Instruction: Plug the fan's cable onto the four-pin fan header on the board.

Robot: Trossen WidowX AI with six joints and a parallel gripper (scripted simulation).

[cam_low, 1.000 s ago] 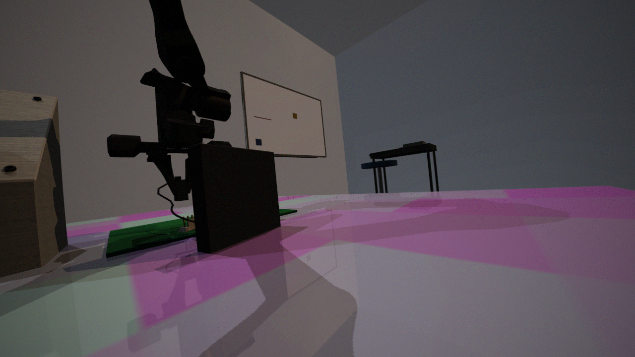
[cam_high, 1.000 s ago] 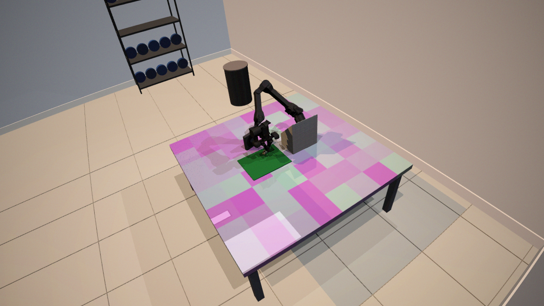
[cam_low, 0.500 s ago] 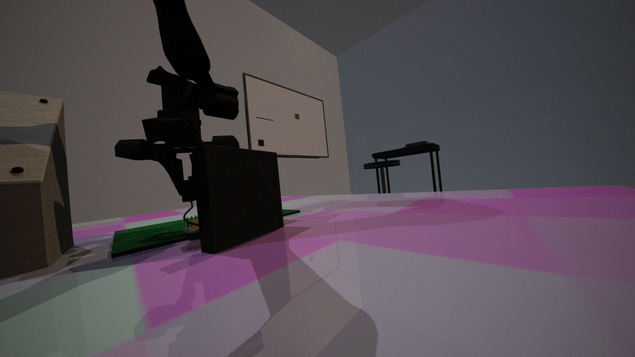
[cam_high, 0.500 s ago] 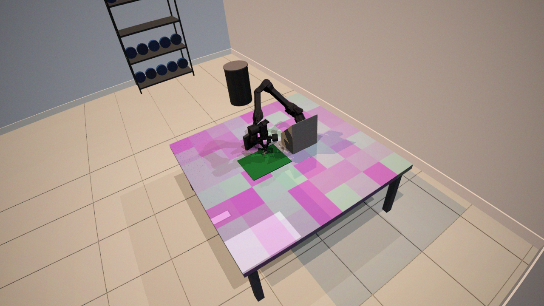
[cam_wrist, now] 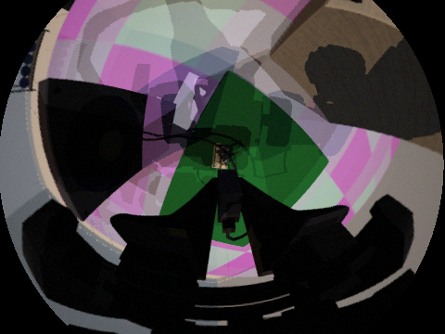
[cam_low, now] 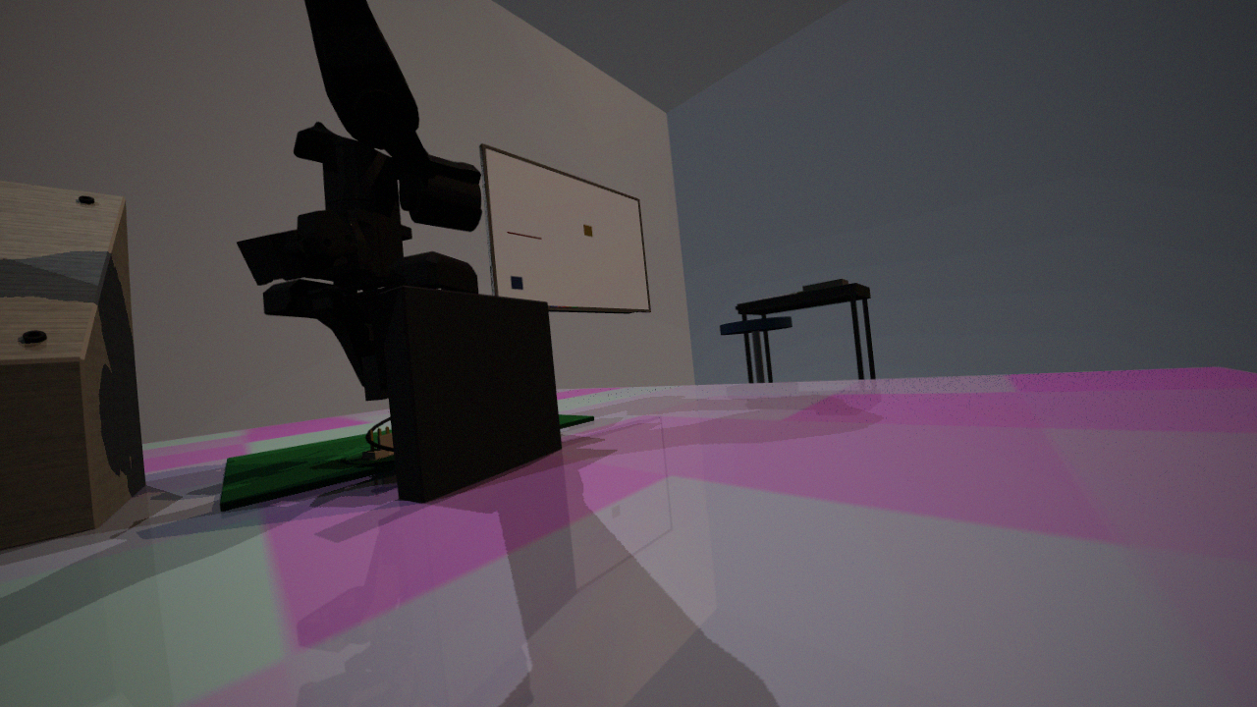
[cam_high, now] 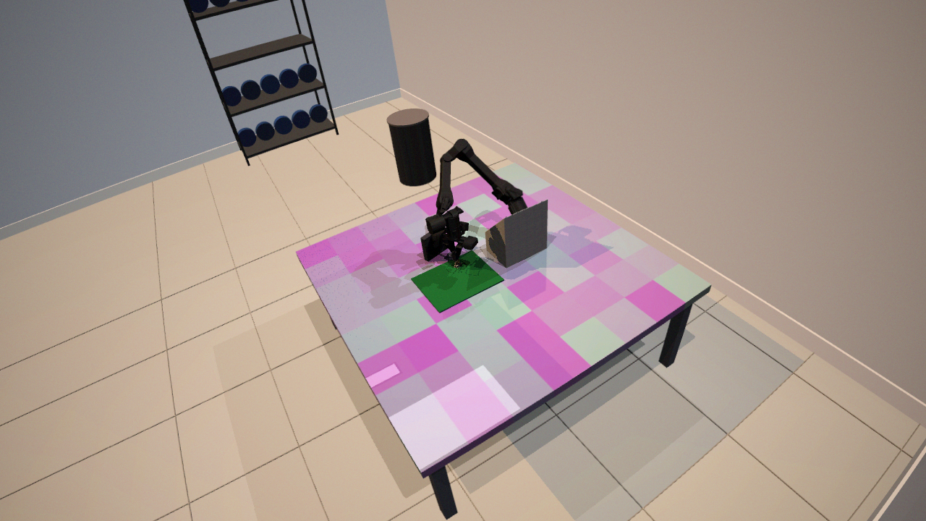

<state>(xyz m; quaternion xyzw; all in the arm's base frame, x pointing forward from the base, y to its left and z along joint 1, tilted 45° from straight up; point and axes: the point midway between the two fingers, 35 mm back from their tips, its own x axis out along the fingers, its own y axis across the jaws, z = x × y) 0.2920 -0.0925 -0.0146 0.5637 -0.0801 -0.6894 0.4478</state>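
The tan four-pin header lies 1 cm to the right of my gripper tip and 6 cm below it. Round my gripper tip: fan plug 1 cm ahead, 1 cm above; green board 5 cm ahead, 7 cm to the left, 8 cm below; black fan 3 cm ahead, 12 cm to the right, 1 cm below.
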